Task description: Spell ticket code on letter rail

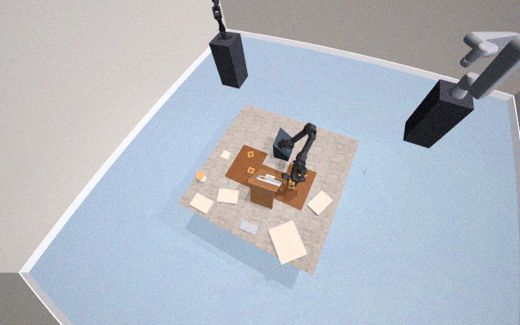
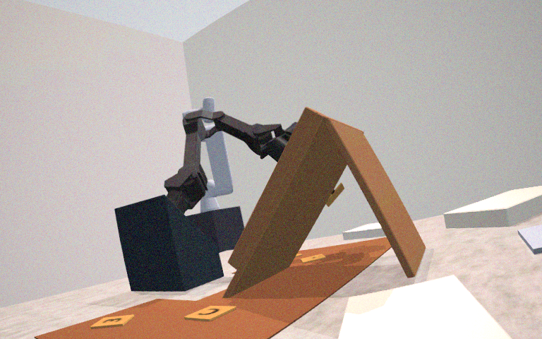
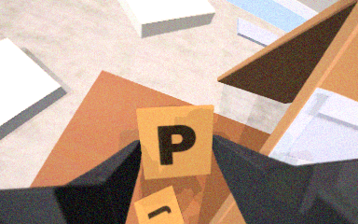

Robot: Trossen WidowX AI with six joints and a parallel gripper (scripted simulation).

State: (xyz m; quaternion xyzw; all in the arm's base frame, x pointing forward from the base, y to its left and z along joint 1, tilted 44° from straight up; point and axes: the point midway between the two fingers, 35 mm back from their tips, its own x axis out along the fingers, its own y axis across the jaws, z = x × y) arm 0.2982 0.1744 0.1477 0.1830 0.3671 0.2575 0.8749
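The orange tile marked 5 is 40 mm ahead of my gripper tip, 240 mm to the right of it and 30 mm above it. The rest, counted from my gripper tip: j tile: 80 mm behind, 30 mm to the right, 140 mm below; then white ticket: 30 mm behind, 200 mm to the right, 40 mm below; then orange tile marked p: right at my gripper tip.
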